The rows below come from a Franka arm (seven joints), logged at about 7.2 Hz.
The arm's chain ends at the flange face. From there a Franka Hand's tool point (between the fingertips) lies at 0.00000 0.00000 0.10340 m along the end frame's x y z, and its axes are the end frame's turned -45 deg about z.
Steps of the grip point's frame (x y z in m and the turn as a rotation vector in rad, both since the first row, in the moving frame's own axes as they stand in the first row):
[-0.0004 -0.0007 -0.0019 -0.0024 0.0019 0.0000]
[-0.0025 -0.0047 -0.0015 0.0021 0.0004 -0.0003]
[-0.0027 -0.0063 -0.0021 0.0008 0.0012 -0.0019]
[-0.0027 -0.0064 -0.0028 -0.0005 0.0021 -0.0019]
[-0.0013 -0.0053 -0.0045 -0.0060 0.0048 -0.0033]
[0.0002 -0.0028 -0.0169 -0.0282 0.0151 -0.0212]
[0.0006 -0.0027 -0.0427 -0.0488 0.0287 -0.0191]
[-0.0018 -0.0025 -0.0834 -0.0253 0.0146 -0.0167]
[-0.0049 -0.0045 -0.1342 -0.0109 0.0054 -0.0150]
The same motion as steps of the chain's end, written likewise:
[-0.0011 -0.0002 -0.0019 -0.0004 0.0030 0.0000]
[-0.0050 -0.0014 -0.0015 0.0018 -0.0012 -0.0003]
[-0.0064 -0.0024 -0.0021 0.0014 0.0003 -0.0019]
[-0.0066 -0.0025 -0.0028 0.0011 0.0018 -0.0019]
[-0.0055 -0.0029 -0.0045 -0.0008 0.0076 -0.0033]
[-0.0050 -0.0030 -0.0168 -0.0093 0.0306 -0.0212]
[-0.0072 -0.0037 -0.0425 -0.0142 0.0548 -0.0191]
[-0.0060 -0.0013 -0.0834 -0.0076 0.0282 -0.0167]
[-0.0078 -0.0001 -0.1342 -0.0039 0.0115 -0.0150]

